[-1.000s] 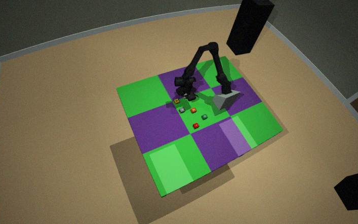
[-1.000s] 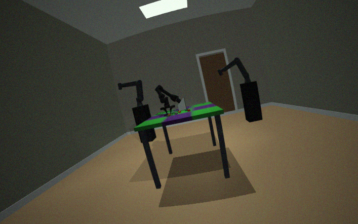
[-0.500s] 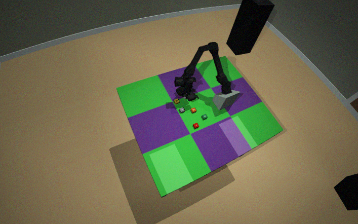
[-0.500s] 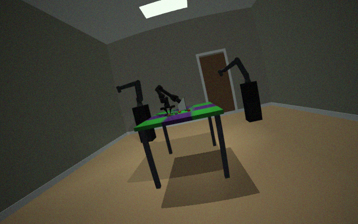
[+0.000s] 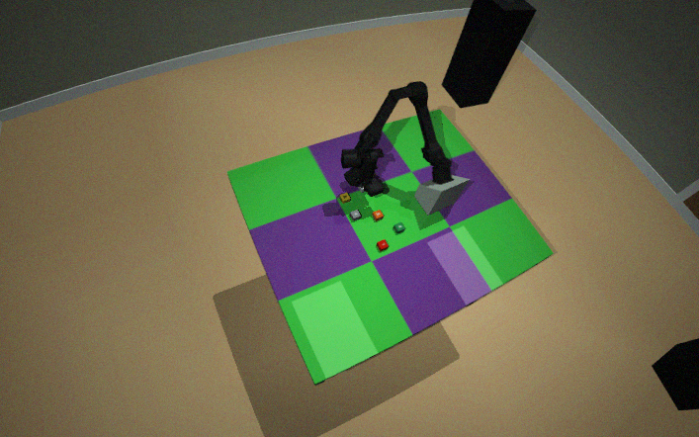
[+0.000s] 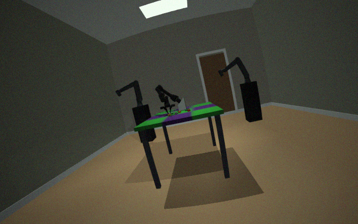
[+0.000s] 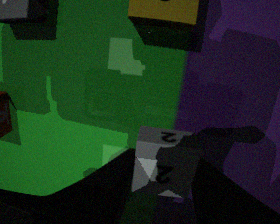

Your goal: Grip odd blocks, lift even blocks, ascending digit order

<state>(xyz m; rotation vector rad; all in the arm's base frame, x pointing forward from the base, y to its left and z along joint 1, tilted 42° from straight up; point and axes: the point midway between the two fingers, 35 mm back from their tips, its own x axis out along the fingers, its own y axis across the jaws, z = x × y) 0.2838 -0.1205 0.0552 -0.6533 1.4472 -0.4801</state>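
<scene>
My gripper tip is now 8 cm short of the grey block, 11 cm to the right of it and 1 cm above it. Round my gripper tip: white block right at my gripper tip; then red block 3 cm ahead, 26 cm to the left, 1 cm below; then yellow block 9 cm ahead, 2 cm to the left, 1 cm below.
</scene>
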